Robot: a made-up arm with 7 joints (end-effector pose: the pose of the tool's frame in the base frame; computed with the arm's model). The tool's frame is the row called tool.
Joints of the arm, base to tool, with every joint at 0 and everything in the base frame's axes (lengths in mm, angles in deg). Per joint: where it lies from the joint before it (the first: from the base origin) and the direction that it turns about. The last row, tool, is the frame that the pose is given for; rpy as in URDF.
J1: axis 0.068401 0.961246 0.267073 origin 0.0 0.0 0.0
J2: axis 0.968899 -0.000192 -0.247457 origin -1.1 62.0 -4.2
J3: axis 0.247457 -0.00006 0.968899 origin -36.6 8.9 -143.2
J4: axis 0.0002 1 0.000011 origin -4.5 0.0 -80.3
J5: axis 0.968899 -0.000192 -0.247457 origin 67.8 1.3 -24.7
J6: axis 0.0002 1 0.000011 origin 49.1 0.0 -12.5
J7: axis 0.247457 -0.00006 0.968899 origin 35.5 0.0 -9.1
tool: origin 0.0 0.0 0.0 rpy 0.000 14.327 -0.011
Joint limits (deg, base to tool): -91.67..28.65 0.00..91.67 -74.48..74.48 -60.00..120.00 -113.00..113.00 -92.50..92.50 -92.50..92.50
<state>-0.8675 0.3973 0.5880 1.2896 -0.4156 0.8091 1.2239</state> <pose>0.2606 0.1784 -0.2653 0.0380 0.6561 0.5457 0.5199</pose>
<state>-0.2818 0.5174 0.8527 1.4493 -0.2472 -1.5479 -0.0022</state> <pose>0.0583 0.2789 -0.2770 0.2136 -0.1948 0.4625 0.8382</pose>
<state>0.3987 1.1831 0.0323 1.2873 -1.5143 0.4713 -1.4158</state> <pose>-0.0887 0.4100 -0.1335 -0.4015 0.3087 0.1086 0.8554</pose>
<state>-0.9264 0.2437 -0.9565 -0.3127 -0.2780 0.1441 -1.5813</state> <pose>0.2004 -0.0631 -0.1186 0.2311 -0.0964 -0.9582 0.1382</pose>
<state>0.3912 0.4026 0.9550 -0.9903 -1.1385 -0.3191 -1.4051</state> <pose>-0.0096 0.1953 -0.0642 0.2739 -0.3674 -0.5236 0.7182</pose>
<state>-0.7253 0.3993 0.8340 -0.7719 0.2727 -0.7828 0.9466</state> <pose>0.1354 0.1618 -0.0282 0.0067 -0.8779 0.3963 0.2688</pose>
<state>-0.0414 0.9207 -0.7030 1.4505 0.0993 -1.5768 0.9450</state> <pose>-0.0033 0.3168 -0.2425 0.4038 0.0219 -0.0039 0.9146</pose>
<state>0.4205 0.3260 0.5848 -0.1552 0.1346 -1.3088 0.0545</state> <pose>-0.0152 0.2078 -0.1791 0.3957 -0.3832 0.0122 0.8345</pose>
